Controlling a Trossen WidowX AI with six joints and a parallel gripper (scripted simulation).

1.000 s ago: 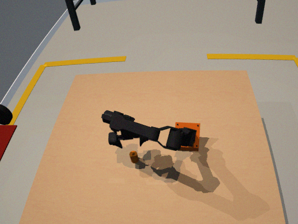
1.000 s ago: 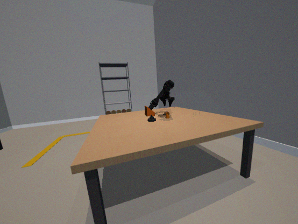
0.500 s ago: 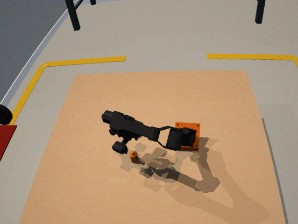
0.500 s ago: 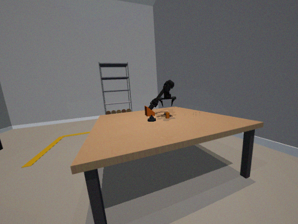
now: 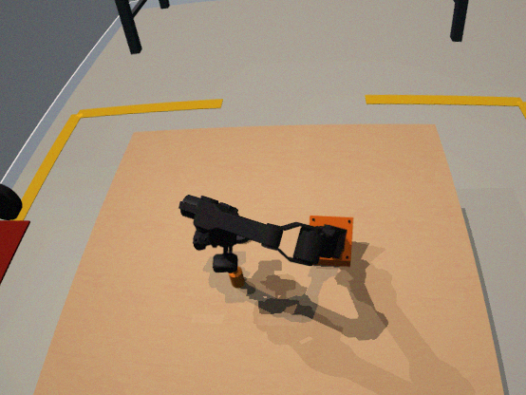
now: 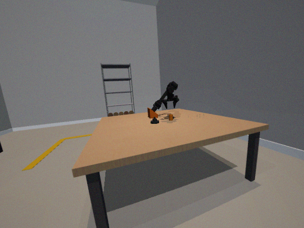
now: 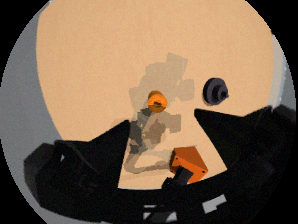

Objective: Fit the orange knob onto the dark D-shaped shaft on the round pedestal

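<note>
The orange knob is 90 mm below my gripper tip. Round my gripper tip: pedestal: 30 mm ahead, 190 mm to the right, 90 mm below.
</note>
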